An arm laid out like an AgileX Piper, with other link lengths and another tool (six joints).
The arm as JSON. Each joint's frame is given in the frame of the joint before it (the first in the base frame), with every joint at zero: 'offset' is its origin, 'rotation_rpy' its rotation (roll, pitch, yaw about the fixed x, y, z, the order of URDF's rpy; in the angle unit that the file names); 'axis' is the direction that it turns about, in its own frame. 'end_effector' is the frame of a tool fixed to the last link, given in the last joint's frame.
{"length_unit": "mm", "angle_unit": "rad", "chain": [
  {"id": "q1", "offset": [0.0, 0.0, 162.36], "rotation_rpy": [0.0, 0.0, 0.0], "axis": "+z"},
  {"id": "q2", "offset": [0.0, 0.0, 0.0], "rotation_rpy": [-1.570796, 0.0, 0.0], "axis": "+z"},
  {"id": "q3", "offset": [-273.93, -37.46, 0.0], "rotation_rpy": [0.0, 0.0, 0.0], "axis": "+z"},
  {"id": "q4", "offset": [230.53, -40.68, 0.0], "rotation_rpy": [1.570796, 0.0, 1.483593], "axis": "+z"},
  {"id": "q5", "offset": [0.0, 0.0, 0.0], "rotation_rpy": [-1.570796, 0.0, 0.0], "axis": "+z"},
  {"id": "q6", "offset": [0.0, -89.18, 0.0], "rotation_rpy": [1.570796, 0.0, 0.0], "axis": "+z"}
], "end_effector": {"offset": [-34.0, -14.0, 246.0], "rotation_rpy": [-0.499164, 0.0, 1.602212]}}
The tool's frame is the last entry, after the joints.
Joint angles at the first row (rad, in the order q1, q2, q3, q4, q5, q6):
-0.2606 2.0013 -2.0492 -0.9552 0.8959 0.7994
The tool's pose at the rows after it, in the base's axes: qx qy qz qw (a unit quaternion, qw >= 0); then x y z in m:
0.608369, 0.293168, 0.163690, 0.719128, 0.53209, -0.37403, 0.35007
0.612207, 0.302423, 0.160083, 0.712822, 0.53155, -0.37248, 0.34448
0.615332, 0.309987, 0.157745, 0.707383, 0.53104, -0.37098, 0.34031
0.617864, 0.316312, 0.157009, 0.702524, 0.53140, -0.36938, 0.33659
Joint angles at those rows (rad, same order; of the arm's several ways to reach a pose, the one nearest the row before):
-0.2609 2.0055 -2.0518 -0.9265 0.9086 0.7594
-0.2614 2.0067 -2.0556 -0.9047 0.9199 0.7281
-0.2621 2.0069 -2.0594 -0.8851 0.9295 0.7010
-0.2629 2.0080 -2.0634 -0.8673 0.9356 0.6784

